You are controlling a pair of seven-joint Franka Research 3 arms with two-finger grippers.
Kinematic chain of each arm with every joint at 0, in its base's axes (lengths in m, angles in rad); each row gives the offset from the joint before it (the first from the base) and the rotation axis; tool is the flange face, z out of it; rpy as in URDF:
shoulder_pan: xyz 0 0 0.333 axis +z
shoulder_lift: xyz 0 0 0 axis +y
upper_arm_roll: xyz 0 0 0.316 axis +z
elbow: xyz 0.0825 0 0 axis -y
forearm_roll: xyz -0.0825 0 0.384 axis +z
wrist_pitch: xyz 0 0 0 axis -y
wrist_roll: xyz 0.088 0 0 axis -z
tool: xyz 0 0 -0.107 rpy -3.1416 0 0
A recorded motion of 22 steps. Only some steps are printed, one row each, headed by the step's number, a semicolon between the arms.
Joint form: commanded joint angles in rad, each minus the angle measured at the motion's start. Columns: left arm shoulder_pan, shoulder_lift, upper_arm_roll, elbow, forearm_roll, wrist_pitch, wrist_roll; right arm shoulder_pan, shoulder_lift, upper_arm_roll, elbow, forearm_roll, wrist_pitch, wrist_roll.
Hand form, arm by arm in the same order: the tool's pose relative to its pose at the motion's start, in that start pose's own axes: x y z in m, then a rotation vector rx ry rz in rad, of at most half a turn. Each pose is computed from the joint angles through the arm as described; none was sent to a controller.
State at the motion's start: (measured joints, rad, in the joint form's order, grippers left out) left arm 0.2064 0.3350 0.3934 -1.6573 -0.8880 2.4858 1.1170; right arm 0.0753 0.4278 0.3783 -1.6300 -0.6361 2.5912 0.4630
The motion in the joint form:
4: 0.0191 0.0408 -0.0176 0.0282 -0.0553 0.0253 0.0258; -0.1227 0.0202 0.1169 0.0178 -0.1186 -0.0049 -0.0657
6: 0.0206 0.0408 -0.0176 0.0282 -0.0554 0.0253 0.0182; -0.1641 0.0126 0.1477 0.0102 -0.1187 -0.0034 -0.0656
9: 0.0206 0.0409 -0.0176 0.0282 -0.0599 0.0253 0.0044; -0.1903 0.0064 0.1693 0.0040 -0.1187 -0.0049 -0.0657
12: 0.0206 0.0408 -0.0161 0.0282 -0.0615 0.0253 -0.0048; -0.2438 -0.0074 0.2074 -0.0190 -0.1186 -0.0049 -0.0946
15: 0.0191 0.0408 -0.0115 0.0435 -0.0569 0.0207 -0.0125; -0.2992 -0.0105 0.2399 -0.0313 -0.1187 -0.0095 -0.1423
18: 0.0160 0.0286 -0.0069 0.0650 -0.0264 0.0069 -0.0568; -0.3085 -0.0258 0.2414 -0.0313 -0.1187 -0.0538 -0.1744
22: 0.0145 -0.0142 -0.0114 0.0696 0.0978 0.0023 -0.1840; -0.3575 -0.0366 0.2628 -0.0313 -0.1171 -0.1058 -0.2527
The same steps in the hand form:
4: -0.0026 -0.0067 0.0136 0.0086 0.0257 -0.0173; 0.0054 0.0191 -0.0016 -0.0287 0.0320 -0.1158
6: -0.0030 -0.0076 0.0132 0.0095 0.0258 -0.0260; 0.0060 0.0298 -0.0057 -0.0289 0.0357 -0.1004
9: -0.0031 -0.0076 0.0133 0.0082 0.0282 -0.0435; 0.0062 0.0352 -0.0090 -0.0288 0.0367 -0.0926
12: -0.0033 -0.0084 0.0128 0.0090 0.0291 -0.0545; 0.0023 0.0473 -0.0124 -0.0318 0.0308 -0.1071
15: 0.0031 -0.0094 0.0082 0.0130 0.0372 -0.0519; -0.0016 0.0654 -0.0116 -0.0397 0.0186 -0.1316
18: 0.0168 -0.0080 -0.0041 0.0175 0.0445 -0.0593; -0.0022 0.0736 -0.0156 -0.0688 -0.0124 -0.1586
22: 0.0346 -0.0022 -0.0288 0.0529 0.0243 -0.0782; -0.0055 0.0980 -0.0176 -0.1019 -0.0591 -0.2074

